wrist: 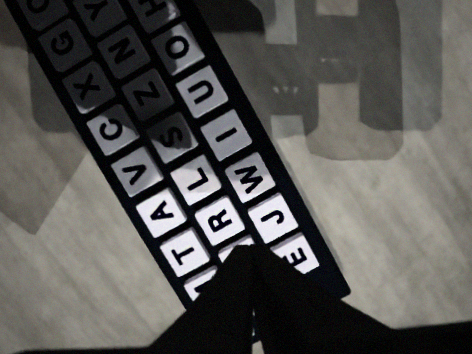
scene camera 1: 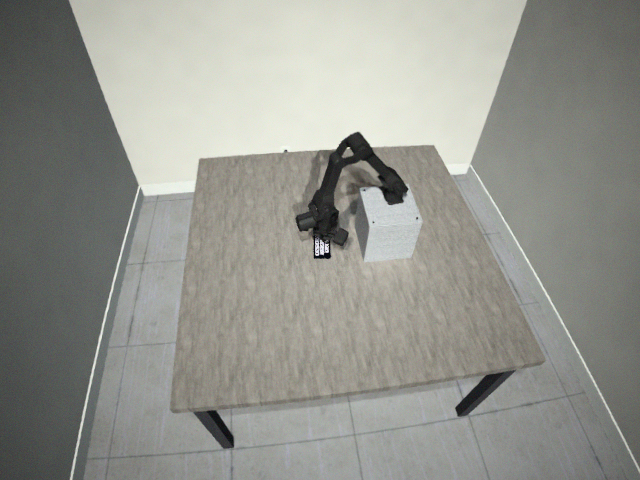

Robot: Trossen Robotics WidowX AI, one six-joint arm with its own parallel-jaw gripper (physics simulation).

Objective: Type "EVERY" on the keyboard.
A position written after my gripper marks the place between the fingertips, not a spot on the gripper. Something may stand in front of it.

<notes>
I see my gripper (wrist: 248, 257) and a black keyboard (wrist: 120, 98).
</notes>
